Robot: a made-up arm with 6 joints. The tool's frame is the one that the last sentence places. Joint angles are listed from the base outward.
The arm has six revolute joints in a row. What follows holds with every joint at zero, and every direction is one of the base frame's. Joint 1 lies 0.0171 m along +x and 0.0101 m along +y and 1.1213 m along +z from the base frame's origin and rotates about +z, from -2.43 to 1.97 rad. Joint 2 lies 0.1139 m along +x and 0.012 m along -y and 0.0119 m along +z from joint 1 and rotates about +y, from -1.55 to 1.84 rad. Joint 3 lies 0.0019 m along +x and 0.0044 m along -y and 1.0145 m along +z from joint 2 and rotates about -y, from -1.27 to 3.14 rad. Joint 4 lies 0.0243 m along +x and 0.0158 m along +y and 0.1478 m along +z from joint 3 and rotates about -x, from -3.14 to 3.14 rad. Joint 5 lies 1.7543 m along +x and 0.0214 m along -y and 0.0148 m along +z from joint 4 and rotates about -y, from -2.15 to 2.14 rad. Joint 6 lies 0.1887 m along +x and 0.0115 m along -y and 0.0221 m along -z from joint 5 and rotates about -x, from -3.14 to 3.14 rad. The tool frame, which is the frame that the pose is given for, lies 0.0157 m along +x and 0.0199 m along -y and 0.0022 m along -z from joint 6; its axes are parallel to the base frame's.
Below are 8 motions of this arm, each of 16 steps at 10 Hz.
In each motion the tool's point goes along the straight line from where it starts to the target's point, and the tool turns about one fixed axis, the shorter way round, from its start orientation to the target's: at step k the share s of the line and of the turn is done. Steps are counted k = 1, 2, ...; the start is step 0. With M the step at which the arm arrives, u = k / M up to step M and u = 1 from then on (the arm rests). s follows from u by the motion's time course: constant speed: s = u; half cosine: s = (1 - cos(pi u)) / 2; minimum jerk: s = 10 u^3 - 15 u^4 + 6 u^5.
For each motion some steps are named. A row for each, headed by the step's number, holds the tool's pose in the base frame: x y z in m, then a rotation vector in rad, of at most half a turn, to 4 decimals.
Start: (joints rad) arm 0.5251 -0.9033 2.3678 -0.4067 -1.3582 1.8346
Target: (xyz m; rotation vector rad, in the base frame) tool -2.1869 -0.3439 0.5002 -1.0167 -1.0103 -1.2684
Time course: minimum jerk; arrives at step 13
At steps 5, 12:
5: -2.1682 -0.9500 1.2526 -0.9575 -1.6079 -1.2322
12: -2.1868 -0.3474 0.5045 -1.0165 -1.0137 -1.2684

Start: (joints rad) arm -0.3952 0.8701 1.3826 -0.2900 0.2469 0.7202
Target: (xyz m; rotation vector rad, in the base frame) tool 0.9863 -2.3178 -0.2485 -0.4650 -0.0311 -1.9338
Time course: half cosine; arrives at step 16
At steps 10, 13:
10: 1.3988 -1.9173 0.7290 -0.5077 -0.2496 -1.5352
13: 1.0989 -2.2085 0.0184 -0.4788 -0.0937 -1.8264

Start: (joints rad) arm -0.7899 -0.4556 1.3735 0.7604 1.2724 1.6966
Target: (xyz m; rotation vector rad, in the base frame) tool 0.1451 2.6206 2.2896 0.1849 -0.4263 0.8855
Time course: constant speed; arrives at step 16
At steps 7, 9, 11, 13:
7: -0.3193 1.6442 3.1068 0.6769 0.3184 1.2564
9: -0.2161 1.8612 2.9252 0.5691 0.1458 1.1851
11: -0.1129 2.0782 2.7436 0.4603 -0.0227 1.1072
13: -0.0097 2.2951 2.5620 0.3507 -0.1872 1.0230

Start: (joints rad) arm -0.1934 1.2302 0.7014 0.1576 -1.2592 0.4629
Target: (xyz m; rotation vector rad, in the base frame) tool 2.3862 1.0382 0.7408 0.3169 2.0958 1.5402
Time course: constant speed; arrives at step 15
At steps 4, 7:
4: 2.5337 -0.1451 0.5833 -0.1741 1.9378 0.5551
7: 2.4935 0.1776 0.6263 -0.0516 2.0125 0.8170

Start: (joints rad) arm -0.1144 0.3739 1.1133 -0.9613 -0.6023 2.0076
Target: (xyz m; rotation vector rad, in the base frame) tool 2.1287 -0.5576 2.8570 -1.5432 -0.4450 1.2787
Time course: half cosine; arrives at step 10
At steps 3, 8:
3: 1.9402 -0.2226 3.3175 -1.3080 -0.5184 0.3560
8: 2.1060 -0.5173 2.9124 -1.5239 -0.4584 1.1649

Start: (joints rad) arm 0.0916 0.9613 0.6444 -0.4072 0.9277 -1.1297
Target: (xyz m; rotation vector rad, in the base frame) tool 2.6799 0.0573 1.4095 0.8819 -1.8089 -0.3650
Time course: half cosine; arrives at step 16
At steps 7, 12, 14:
7: 2.8017 0.1278 1.3856 1.2783 -1.1283 -0.0196
12: 2.7097 0.0746 1.4036 0.9943 -1.6501 -0.2787
14: 2.6877 0.0618 1.4080 0.9121 -1.7682 -0.3425

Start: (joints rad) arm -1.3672 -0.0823 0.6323 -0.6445 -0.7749 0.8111
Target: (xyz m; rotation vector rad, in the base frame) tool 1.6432 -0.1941 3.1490 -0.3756 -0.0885 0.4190
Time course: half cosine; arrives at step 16
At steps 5, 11, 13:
5: 0.6421 -1.1515 3.3519 -0.3548 0.0702 -0.6316
11: 1.3572 -0.4676 3.2070 -0.3769 -0.0436 0.1187
13: 1.5347 -0.2978 3.1710 -0.3768 -0.0715 0.3051

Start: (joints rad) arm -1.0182 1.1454 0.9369 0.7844 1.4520 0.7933
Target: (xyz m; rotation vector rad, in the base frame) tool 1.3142 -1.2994 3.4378 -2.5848 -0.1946 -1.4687
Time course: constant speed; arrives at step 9
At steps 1, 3, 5, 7, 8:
1: 1.5949 -2.2601 1.7181 -1.8924 -0.6092 -0.6699
3: 1.5247 -2.0199 2.1480 -2.0815 -0.5295 -0.8589
5: 1.4545 -1.7798 2.5779 -2.2612 -0.4351 -1.0548
7: 1.3844 -1.5396 3.0079 -2.4297 -0.3241 -1.2579
8: 1.3493 -1.4195 3.2228 -2.5091 -0.2618 -1.3623

